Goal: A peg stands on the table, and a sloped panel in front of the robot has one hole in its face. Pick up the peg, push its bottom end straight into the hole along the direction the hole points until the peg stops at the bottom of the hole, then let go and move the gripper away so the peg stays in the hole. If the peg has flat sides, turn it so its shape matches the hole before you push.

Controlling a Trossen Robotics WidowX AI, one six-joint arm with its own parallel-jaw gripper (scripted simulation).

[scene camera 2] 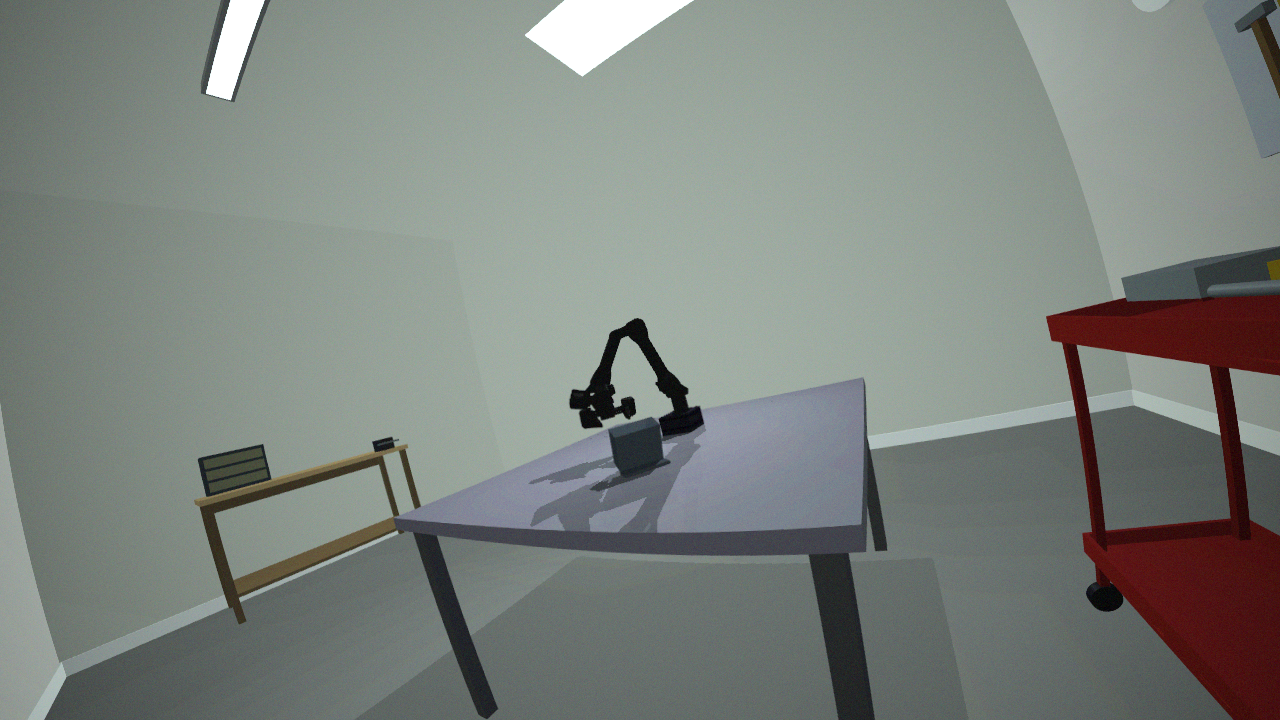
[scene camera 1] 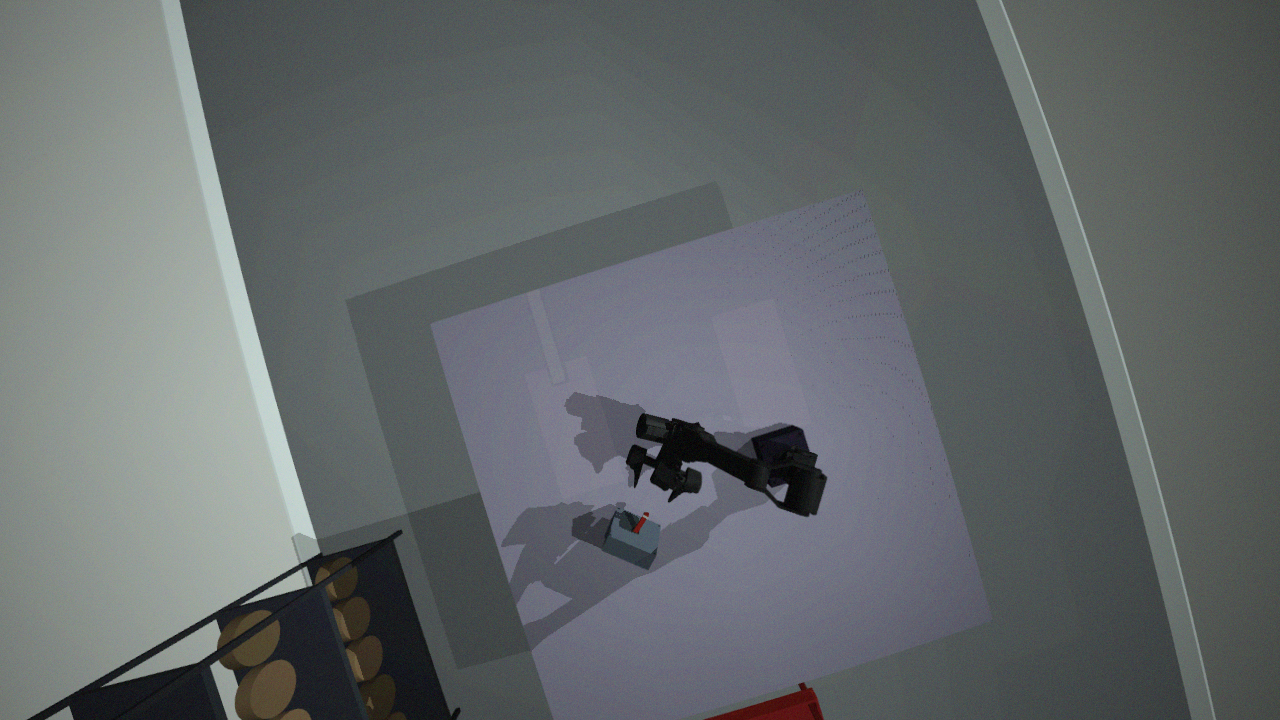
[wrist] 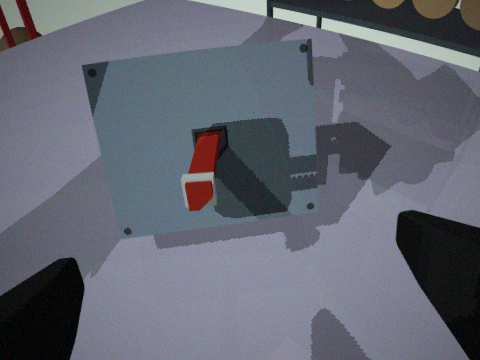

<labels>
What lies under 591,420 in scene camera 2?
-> The gripper.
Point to a panel block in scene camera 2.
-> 640,442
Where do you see a red square-sided peg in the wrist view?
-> At 198,185
</labels>
